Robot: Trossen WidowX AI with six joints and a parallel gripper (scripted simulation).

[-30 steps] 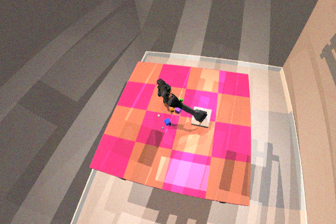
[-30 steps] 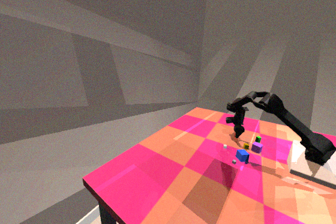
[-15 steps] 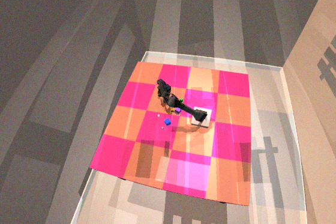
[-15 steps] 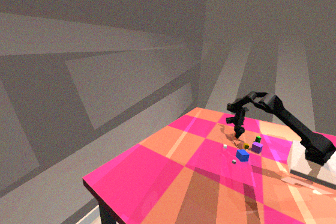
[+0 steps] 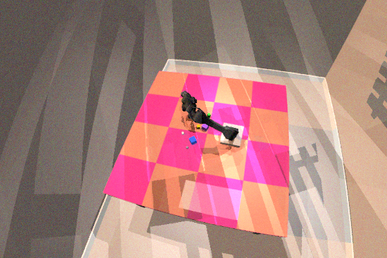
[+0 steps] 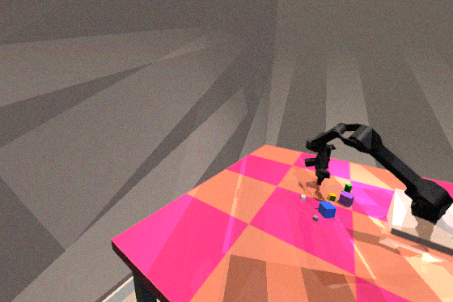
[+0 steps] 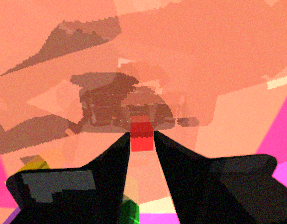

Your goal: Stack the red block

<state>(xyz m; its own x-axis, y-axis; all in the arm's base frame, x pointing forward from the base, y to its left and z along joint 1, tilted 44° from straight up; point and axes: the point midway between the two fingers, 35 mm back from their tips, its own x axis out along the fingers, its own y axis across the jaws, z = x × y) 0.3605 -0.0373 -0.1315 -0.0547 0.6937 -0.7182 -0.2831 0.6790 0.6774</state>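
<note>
The purple cube lies 14 cm behind my gripper tip, 10 cm to the left of it and 1 cm above it. Round my gripper tip: red block (right at my gripper tip); blue cube (24 cm to the left, 8 cm behind, 1 cm above); yellow cube (11 cm to the left, 8 cm behind).
</note>
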